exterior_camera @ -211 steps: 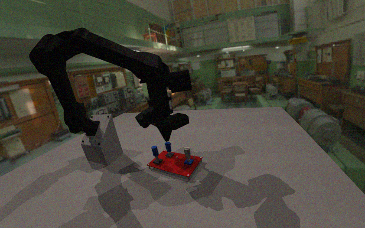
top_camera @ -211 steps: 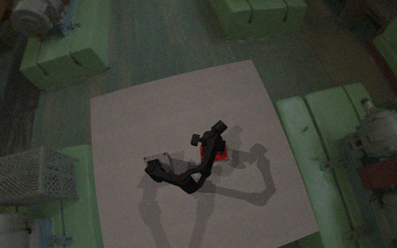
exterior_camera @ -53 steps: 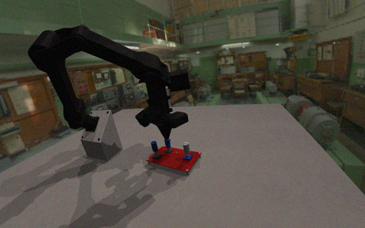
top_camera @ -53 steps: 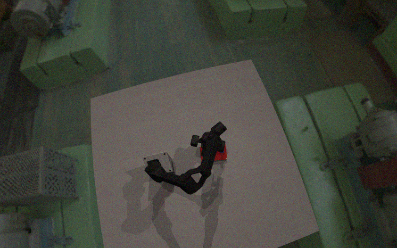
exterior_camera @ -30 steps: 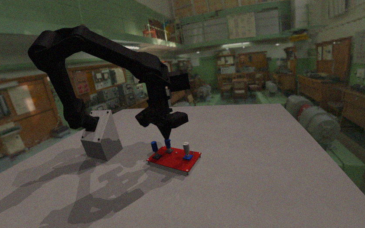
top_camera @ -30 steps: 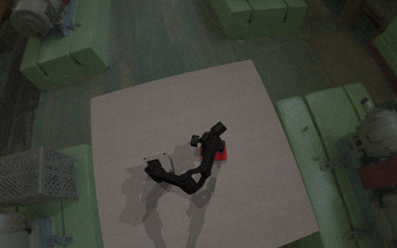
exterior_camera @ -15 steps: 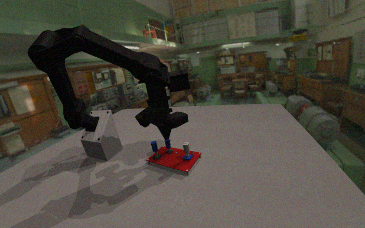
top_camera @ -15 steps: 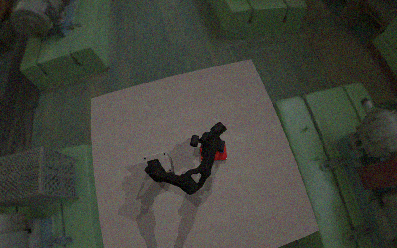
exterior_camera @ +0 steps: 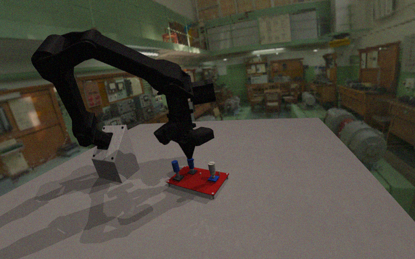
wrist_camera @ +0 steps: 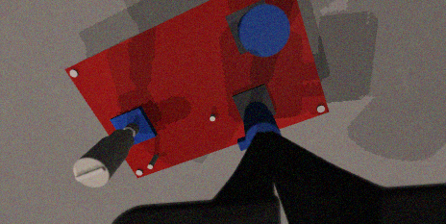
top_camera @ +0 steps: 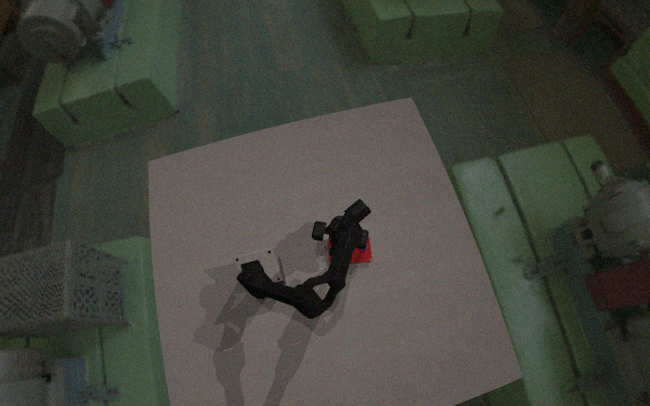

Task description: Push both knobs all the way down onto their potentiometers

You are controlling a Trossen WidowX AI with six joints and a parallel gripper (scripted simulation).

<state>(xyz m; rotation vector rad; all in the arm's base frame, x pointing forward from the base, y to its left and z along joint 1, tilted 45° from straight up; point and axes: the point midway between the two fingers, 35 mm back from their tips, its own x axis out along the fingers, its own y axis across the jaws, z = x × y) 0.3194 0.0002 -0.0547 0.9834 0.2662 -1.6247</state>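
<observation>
The blue knob is 10 mm below my gripper tip.
</observation>
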